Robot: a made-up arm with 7 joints.
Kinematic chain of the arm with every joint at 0, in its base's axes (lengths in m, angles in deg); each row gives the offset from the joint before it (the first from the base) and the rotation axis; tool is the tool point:
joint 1: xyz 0 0 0.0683 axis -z
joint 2: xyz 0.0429 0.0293 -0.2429 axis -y
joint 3: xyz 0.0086 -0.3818 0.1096 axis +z
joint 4: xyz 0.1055 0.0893 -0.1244 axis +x
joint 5: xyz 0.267 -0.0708 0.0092 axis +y
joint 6: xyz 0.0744 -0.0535 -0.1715 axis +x
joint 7: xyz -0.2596 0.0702 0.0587 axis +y
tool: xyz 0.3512 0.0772 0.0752
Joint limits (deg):
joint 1: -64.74..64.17
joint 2: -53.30..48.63
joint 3: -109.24..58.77
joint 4: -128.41..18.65
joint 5: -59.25..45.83
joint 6: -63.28..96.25
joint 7: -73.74..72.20
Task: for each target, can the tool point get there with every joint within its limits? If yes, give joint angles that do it. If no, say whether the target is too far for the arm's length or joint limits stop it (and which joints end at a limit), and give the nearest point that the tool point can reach.
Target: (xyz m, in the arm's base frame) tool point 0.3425 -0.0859 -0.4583
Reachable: yes | joints 19.12 -34.87 45.36 -80.00 -6.19 3.17 18.28
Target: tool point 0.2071 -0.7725 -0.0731
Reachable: yes | joints 16.22 38.12 -71.18 -41.43 21.40 -37.02 -35.36
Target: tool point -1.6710 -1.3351 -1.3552
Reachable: no: too far | nearest point -0.8106 -0.6476 -0.6327 | short by 1.317 m
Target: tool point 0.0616 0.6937 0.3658
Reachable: no: joint limits stop it (at a limit: joint 1, joint 4, joint 5, joint 7) | nearest point 0.1144 0.5423 0.2646 | short by 0.190 m
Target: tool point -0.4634 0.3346 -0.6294
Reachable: no: joint limits stop it (at a limit: joint 1, joint 3, joint 4, joint 5, joint 7) | nearest point -0.2804 0.2389 -0.5677 | short by 0.216 m
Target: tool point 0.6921 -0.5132 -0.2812
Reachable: yes | joints -51.01 -27.07 -86.31 -13.83 29.11 51.71 14.85
